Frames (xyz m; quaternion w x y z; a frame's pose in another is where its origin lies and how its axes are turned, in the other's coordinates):
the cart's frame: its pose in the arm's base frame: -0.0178 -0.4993 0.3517 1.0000 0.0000 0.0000 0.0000
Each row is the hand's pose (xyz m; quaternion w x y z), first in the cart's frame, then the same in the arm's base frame.
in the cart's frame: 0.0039 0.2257 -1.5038 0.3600 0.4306 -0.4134 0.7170
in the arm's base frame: -0.0139 -0.2736 -1.1521 0.3600 0.4306 -0.4134 0.7170
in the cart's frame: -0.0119 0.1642 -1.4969 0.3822 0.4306 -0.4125 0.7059
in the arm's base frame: -0.0297 -0.3351 -1.1452 0.3822 0.4306 -0.4125 0.7059
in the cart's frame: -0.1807 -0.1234 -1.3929 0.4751 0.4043 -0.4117 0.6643
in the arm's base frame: -0.1985 -0.6227 -1.0412 0.4751 0.4043 -0.4117 0.6643
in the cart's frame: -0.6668 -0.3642 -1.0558 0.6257 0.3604 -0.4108 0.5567
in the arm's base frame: -0.6846 -0.8635 -0.7041 0.6257 0.3604 -0.4108 0.5567
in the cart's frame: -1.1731 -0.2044 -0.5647 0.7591 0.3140 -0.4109 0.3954
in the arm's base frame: -1.1909 -0.7037 -0.2130 0.7591 0.3140 -0.4109 0.3954
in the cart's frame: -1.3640 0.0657 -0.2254 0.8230 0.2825 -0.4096 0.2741
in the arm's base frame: -1.3818 -0.4336 0.1263 0.8230 0.2825 -0.4096 0.2741
